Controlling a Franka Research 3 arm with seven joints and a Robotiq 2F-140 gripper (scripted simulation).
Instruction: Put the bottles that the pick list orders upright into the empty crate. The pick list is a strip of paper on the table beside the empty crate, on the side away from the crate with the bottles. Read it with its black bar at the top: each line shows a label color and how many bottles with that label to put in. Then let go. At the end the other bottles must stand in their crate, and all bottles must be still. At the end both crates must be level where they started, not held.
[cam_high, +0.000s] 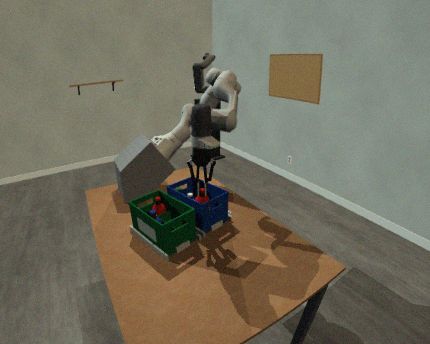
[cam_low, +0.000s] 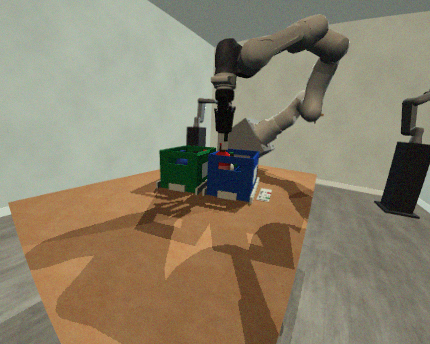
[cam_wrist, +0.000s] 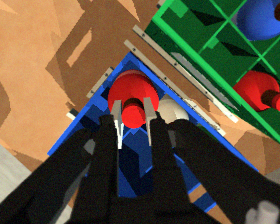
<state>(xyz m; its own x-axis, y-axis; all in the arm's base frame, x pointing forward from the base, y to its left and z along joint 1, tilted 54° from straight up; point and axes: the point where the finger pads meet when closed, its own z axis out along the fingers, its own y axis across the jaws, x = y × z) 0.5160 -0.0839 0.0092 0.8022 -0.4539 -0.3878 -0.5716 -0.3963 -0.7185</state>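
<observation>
My gripper is now 14 cm above the white bottle, 9 cm past it and 1 cm to the left of it. Also, from my hand: green crate 20 cm to the right, 14 cm below, 6 cm behind; green bottle 17 cm behind, 14 cm below, 3 cm to the right; blue crate 14 cm below, 10 cm behind, 3 cm to the left.
</observation>
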